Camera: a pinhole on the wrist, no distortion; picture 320 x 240 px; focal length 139.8 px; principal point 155.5 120.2 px. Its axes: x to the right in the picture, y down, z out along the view. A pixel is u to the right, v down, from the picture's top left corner.
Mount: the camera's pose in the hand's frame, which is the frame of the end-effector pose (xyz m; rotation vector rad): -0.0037 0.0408 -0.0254 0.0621 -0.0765 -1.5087
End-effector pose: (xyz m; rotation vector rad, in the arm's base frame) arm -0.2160 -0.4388 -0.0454 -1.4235 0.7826 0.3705
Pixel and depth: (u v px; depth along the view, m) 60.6 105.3 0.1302
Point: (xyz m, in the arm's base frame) -0.2990 -0.3140 -0.1213
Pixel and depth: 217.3 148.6 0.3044
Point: -0.0568 -0.1853 -0.0187
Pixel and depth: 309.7 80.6 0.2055
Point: -0.0927 -0.2812 0.1302
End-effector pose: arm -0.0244 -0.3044 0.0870 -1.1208 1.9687 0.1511
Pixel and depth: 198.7 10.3 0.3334
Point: 0.2764 -0.0270 0.1337
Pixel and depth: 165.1 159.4 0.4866
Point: 0.2267 -0.1294 -0.2837
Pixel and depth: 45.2 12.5 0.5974
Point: 0.0591 0.5856 0.0057
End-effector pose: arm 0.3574 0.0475 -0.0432 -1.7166 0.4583 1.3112
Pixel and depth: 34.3 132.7 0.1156
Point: 0.1984 0.0440 -0.0982
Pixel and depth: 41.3 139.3 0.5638
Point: -0.3244 0.2199 -0.2740
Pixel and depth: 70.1 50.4 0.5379
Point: -0.3037 0.1822 0.0944
